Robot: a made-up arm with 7 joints. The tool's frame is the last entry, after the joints. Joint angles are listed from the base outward. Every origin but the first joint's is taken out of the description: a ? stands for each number. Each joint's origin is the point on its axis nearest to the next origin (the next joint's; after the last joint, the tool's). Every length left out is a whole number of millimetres.
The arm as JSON. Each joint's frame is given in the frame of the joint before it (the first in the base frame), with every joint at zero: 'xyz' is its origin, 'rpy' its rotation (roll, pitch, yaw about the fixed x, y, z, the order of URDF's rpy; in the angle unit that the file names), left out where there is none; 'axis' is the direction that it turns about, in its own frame. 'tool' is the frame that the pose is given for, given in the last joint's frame.
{
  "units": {
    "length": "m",
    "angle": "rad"
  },
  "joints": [
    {
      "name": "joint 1",
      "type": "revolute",
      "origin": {
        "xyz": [
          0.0,
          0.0,
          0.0
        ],
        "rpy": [
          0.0,
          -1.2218,
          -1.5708
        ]
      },
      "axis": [
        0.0,
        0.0,
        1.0
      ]
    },
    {
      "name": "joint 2",
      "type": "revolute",
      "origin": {
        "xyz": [
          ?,
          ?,
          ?
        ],
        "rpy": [
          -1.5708,
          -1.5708,
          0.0
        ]
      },
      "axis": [
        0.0,
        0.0,
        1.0
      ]
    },
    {
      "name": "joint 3",
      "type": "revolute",
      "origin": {
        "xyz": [
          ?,
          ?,
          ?
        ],
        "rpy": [
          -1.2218,
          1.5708,
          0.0
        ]
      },
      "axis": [
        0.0,
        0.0,
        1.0
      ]
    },
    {
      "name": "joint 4",
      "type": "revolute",
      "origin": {
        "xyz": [
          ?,
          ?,
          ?
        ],
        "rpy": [
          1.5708,
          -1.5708,
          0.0
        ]
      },
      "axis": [
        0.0,
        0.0,
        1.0
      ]
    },
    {
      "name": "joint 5",
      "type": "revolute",
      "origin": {
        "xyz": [
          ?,
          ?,
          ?
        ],
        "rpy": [
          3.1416,
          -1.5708,
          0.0
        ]
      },
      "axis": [
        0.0,
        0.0,
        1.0
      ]
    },
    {
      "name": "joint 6",
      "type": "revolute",
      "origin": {
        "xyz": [
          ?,
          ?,
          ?
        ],
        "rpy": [
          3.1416,
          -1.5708,
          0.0
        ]
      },
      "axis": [
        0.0,
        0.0,
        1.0
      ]
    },
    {
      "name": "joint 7",
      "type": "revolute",
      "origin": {
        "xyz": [
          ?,
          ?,
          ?
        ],
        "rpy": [
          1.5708,
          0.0,
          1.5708
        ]
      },
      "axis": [
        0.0,
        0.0,
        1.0
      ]
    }
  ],
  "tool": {
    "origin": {
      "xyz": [
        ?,
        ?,
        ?
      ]
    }
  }
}
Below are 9 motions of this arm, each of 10 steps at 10 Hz.
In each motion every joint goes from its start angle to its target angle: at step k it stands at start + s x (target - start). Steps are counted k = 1, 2, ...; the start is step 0. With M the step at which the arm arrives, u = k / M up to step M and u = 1 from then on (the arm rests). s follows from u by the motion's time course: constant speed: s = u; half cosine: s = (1 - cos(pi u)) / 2; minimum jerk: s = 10 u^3 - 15 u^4 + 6 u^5.
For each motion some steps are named. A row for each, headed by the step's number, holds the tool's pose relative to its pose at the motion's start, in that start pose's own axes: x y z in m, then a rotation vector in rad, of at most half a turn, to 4 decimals.
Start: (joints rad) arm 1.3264 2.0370 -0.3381 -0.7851 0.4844 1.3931 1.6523
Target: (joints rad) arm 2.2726 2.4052 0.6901 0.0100 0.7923 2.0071 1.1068
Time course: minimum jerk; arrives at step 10
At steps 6, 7, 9, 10:
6: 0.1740 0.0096 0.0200 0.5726 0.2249 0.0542
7: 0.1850 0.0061 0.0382 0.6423 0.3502 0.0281
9: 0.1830 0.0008 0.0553 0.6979 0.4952 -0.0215
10: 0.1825 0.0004 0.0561 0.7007 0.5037 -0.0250

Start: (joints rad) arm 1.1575 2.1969 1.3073 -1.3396 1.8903 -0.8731 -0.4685
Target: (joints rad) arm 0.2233 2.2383 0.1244 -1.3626 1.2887 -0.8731 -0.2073
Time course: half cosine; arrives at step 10
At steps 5, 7, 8, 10:
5: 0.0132 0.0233 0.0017 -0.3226 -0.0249 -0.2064
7: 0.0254 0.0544 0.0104 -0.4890 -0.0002 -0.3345
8: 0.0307 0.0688 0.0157 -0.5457 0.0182 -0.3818
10: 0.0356 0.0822 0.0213 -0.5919 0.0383 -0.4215

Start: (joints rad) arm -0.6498 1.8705 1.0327 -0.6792 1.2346 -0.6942 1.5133
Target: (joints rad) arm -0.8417 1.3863 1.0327 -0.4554 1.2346 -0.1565 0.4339
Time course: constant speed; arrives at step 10
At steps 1, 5, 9, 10:
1: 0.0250 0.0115 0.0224 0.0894 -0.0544 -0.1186
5: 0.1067 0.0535 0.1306 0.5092 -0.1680 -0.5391
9: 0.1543 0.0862 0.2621 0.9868 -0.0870 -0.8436
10: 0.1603 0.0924 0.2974 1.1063 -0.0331 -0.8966

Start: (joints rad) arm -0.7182 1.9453 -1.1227 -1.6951 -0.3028 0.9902 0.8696
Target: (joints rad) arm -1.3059 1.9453 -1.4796 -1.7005 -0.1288 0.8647 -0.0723
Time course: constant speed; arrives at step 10
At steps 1, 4, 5, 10:
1: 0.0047 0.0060 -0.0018 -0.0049 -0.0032 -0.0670
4: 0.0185 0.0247 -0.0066 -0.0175 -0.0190 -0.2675
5: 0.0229 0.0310 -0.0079 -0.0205 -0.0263 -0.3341
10: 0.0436 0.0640 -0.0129 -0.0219 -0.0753 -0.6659

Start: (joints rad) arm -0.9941 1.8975 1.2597 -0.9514 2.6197 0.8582 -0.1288
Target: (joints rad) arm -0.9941 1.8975 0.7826 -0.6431 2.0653 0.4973 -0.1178
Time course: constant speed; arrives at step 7
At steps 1, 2, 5, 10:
1: -0.0026 0.0228 0.0043 0.1422 -0.0419 -0.0276
2: -0.0054 0.0446 0.0106 0.2832 -0.0790 -0.0644
5: -0.0142 0.1019 0.0398 0.6932 -0.1579 -0.2287
10: -0.0194 0.1320 0.0664 0.9490 -0.1793 -0.3822

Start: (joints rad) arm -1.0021 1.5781 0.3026 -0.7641 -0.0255 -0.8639 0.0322
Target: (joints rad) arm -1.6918 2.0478 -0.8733 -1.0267 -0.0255 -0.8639 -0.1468
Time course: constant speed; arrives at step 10
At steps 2, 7, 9, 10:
2: 0.0240 0.0223 -0.0481 -0.1095 -0.1079 -0.1138
7: 0.0643 0.0788 -0.0872 -0.3744 -0.2434 -0.4026
9: 0.0672 0.0982 -0.0718 -0.4779 -0.2430 -0.4951
10: 0.0659 0.1065 -0.0578 -0.5286 -0.2324 -0.5319

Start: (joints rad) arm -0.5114 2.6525 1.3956 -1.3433 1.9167 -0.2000 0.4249
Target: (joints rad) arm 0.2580 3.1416 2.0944 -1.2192 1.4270 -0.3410 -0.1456
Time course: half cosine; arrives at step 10
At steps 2, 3, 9, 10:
2: -0.0271 -0.0031 -0.0137 -0.0378 0.0126 -0.0477
3: -0.0594 -0.0065 -0.0270 -0.0795 0.0196 -0.0951
9: -0.2818 -0.0153 -0.0488 -0.1675 -0.1046 -0.2599
10: -0.2885 -0.0150 -0.0476 -0.1618 -0.1107 -0.2627

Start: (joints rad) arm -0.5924 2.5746 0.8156 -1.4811 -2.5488 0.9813 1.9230
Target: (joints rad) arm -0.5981 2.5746 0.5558 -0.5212 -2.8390 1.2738 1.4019
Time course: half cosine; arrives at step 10
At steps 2, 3, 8, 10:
2: -0.0130 -0.0079 0.0270 -0.0621 0.0107 -0.0920
3: -0.0270 -0.0137 0.0595 -0.1370 0.0146 -0.1970
8: -0.0879 0.0368 0.2636 -0.6490 -0.1656 -0.7921
10: -0.0925 0.0548 0.2874 -0.7198 -0.2161 -0.8606

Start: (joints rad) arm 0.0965 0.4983 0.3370 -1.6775 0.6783 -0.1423 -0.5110
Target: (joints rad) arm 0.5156 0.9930 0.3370 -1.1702 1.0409 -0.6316 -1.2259
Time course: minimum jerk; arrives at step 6
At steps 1, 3, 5, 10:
1: -0.0066 0.0081 0.0041 0.0073 0.0107 -0.0355
3: -0.0663 0.1295 0.0659 0.1029 0.1511 -0.5303
5: -0.0680 0.2664 0.1269 0.1938 0.2773 -1.0872
10: -0.0657 0.2769 0.1308 0.2005 0.2856 -1.1323

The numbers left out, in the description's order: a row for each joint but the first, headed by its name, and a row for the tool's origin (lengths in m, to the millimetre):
joint 2: 0.0 0.0 0.0
joint 3: -0.114 -0.313 0.0
joint 4: -0.037 0.0 0.0
joint 5: -0.322 -0.039 0.0
joint 6: 0.0 0.0 0.0
joint 7: 0.0 0.0 0.0
tool: 0.0 0.0 0.0

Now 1 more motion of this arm.
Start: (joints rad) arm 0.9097 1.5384 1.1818 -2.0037 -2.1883 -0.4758 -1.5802
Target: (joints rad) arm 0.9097 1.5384 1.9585 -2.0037 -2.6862 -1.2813 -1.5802
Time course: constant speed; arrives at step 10
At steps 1, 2, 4, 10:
1: 0.0154 -0.0191 0.0110 0.0248 -0.0771 -0.0508
2: 0.0299 -0.0376 0.0238 0.0513 -0.1605 -0.0936
4: 0.0562 -0.0728 0.0547 0.1082 -0.3432 -0.1530
10: 0.1078 -0.1548 0.1815 0.2834 -0.9598 -0.0880

